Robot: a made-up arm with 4 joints. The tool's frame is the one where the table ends.
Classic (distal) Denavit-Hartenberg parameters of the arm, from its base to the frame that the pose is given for. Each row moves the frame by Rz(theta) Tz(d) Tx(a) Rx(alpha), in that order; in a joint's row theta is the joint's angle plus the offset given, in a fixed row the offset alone. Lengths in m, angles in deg.
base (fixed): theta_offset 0; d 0.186; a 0; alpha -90
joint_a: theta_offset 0; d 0.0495; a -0.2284; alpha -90
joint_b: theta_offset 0; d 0.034; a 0.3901; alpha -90
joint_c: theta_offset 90; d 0.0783; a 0.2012; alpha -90
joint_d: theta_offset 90; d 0.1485; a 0.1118; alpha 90
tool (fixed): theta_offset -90; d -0.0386; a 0; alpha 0
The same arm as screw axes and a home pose.
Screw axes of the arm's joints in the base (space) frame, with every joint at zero. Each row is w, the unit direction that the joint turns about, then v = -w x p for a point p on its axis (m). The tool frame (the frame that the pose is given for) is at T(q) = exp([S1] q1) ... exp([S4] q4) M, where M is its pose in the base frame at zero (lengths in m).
S1 = (0, 1, 0, -0.186, 0, 0)
S2 = (0, 0, -1, -0.0495, -0.2284, 0)
S3 = (0, -1, 0, 0.152, 0, -0.1617)
S4 = (-1, 0, 0, 0, -0.3532, -0.0288)
M: xyz 0.0132 0.083 0.3146 (m) rpy 0 0 0 (deg, as in URDF)

